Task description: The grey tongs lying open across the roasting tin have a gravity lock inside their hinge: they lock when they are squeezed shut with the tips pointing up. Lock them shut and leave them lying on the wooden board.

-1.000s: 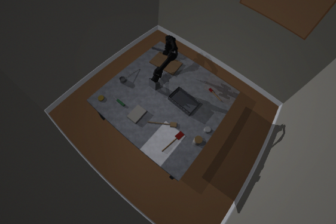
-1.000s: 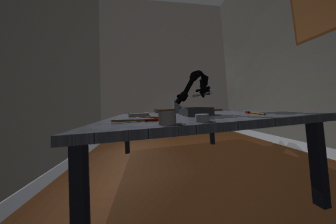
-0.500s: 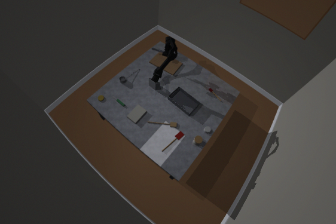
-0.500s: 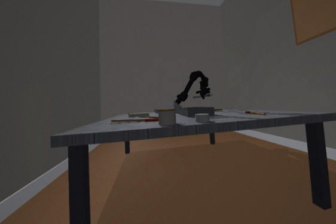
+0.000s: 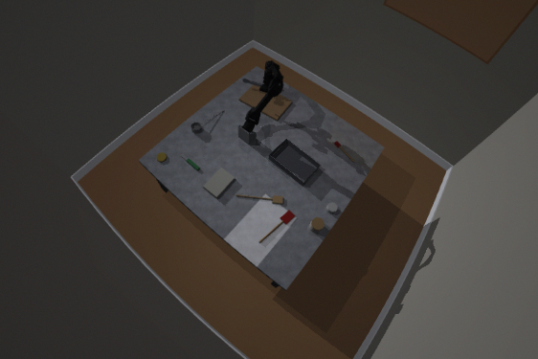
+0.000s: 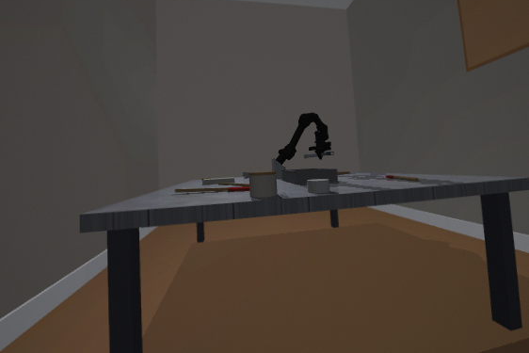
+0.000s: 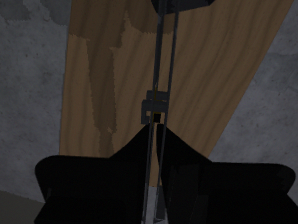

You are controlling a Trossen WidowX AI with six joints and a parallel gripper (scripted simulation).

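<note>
Now: gripper tip 110 mm above the wooden board and 10 mm short of it. From my gripper tip the other things lie so: green-handled tool 780 mm to the right, 130 mm behind, 110 mm below; then beige block 790 mm to the right, 140 mm ahead, 100 mm below; then roasting tin 470 mm ahead, 380 mm to the right, 90 mm below.
</note>
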